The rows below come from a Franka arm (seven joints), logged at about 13 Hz.
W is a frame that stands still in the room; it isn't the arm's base.
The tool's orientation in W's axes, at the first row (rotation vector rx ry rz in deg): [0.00, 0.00, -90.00]
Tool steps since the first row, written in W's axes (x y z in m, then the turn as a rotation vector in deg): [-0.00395, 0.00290, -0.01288, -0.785, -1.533, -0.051]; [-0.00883, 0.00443, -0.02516, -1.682, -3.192, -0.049]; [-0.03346, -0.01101, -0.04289, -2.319, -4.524, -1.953]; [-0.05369, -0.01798, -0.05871, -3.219, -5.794, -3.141]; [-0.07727, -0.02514, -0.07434, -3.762, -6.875, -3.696]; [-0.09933, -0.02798, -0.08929, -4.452, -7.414, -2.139]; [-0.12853, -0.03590, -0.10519, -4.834, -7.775, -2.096]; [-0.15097, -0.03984, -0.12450, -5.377, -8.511, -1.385]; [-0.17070, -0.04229, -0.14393, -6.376, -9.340, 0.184]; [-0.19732, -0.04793, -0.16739, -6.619, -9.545, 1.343]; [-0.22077, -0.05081, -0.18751, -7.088, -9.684, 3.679]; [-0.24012, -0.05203, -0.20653, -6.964, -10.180, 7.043]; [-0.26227, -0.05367, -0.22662, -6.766, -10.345, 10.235]
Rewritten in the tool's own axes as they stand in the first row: [-0.00290, -0.00395, -0.01288, 1.533, -0.785, -0.051]; [-0.00443, -0.00883, -0.02516, 3.192, -1.682, -0.049]; [0.01101, -0.03346, -0.04289, 4.524, -2.319, -1.953]; [0.01798, -0.05369, -0.05871, 5.794, -3.219, -3.141]; [0.02514, -0.07727, -0.07434, 6.875, -3.762, -3.696]; [0.02798, -0.09933, -0.08929, 7.414, -4.452, -2.139]; [0.03590, -0.12853, -0.10519, 7.775, -4.834, -2.096]; [0.03984, -0.15097, -0.12450, 8.511, -5.377, -1.385]; [0.04229, -0.17070, -0.14393, 9.340, -6.376, 0.184]; [0.04793, -0.19732, -0.16739, 9.545, -6.619, 1.343]; [0.05081, -0.22077, -0.18751, 9.684, -7.088, 3.679]; [0.05203, -0.24012, -0.20653, 10.180, -6.964, 7.043]; [0.05367, -0.26227, -0.22662, 10.345, -6.766, 10.235]
